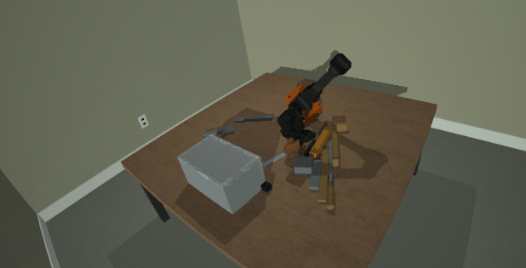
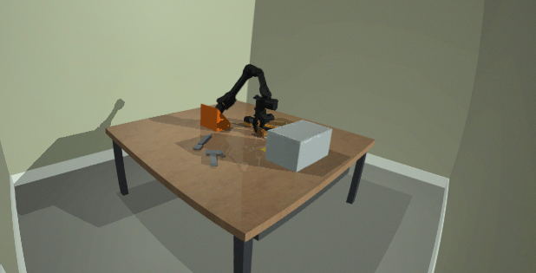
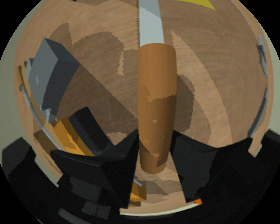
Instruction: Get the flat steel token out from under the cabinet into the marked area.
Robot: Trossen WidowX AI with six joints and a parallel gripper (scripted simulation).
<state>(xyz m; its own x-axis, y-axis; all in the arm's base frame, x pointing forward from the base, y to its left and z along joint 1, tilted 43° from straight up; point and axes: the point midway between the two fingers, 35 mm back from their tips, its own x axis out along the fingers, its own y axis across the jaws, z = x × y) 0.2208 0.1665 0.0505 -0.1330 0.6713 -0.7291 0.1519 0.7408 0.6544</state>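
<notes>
My gripper tip is now 8 cm to the right of the orange bar, 7 cm past it and 1 cm below it. Also, from my gripper tip: grey block 12 cm to the left, 10 cm ahead, 1 cm above; wooden stick 22 cm to the left, 9 cm ahead; grey t-piece 43 cm to the right, 15 cm ahead.
</notes>
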